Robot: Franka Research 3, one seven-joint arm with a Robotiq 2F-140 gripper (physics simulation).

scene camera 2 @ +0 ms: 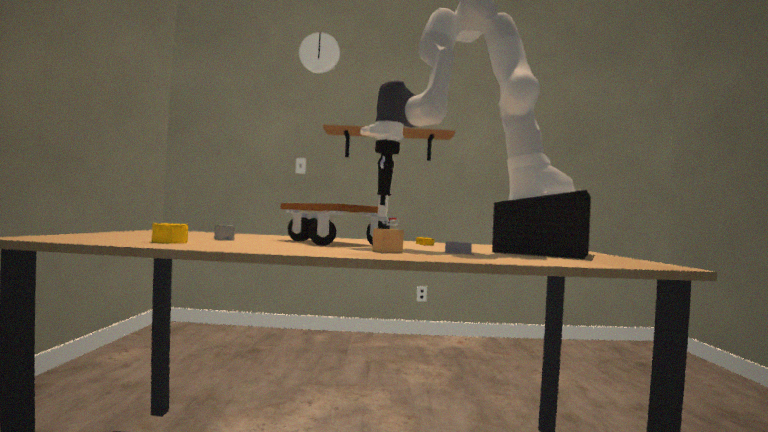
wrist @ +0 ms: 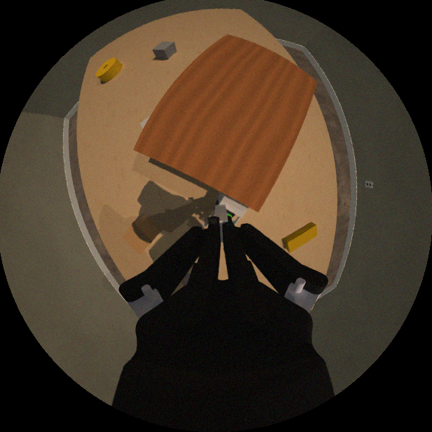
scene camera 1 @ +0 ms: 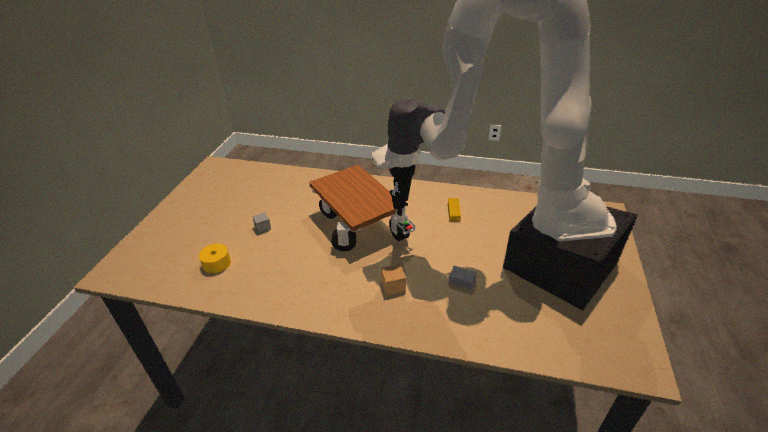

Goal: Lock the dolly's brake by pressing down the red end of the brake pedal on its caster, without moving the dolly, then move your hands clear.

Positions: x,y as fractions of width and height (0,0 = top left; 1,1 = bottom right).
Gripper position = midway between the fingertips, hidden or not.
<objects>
my gripper: scene camera 2 0.50,0.50; wrist 0.51,0.49; scene camera 1 0.52,0.51
dolly: scene camera 2 0.42,0.53; wrist 0.53,0.28; scene camera 1 0.47,0.46
</objects>
